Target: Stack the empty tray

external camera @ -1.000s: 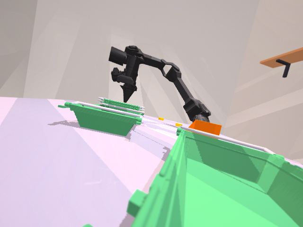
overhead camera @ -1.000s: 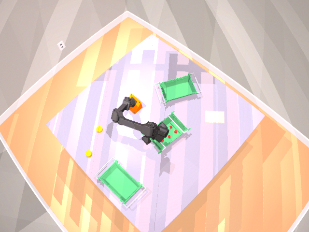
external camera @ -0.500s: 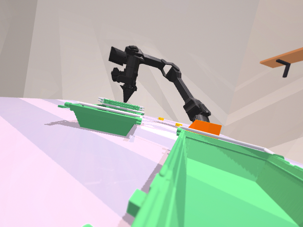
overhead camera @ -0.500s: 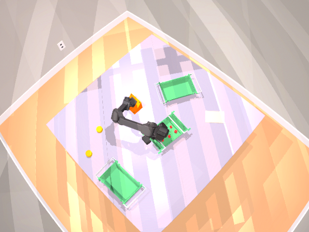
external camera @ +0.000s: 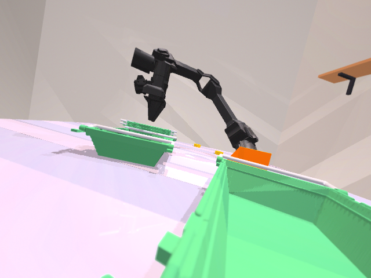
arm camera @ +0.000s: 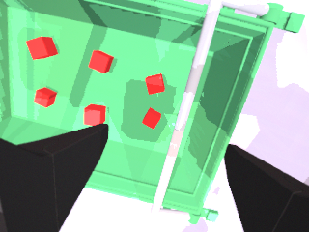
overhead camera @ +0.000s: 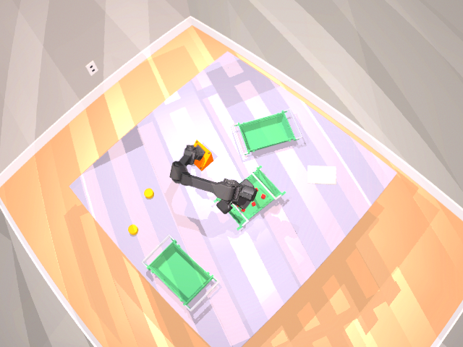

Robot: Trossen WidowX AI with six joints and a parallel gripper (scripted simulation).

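The tray lies 39 cm to the left of my gripper tip, 22 cm behind it and 6 cm below it. The rest, counted from my gripper tip: pale patch: 44 cm to the left, 14 cm ahead, 10 cm below.
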